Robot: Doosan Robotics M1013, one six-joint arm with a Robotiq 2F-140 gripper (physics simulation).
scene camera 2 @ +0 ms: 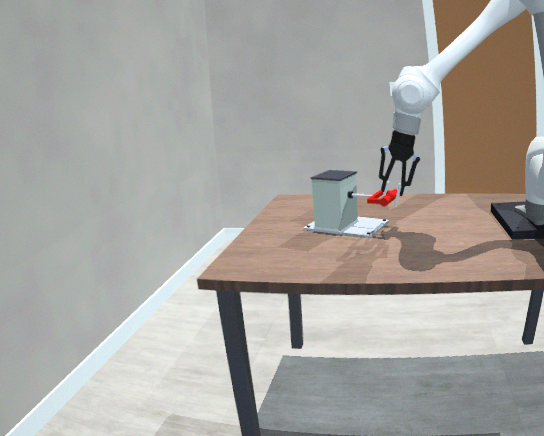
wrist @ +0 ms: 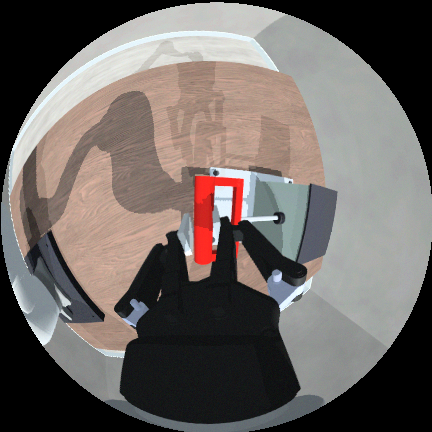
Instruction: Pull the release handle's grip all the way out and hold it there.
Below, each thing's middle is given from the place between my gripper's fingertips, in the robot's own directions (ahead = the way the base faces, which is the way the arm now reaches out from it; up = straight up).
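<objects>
Measured from my hand, the base plate (scene camera 2: pixel 362 227) is 8 cm below, and it is also 13 cm ahead and 8 cm to the right.
</objects>
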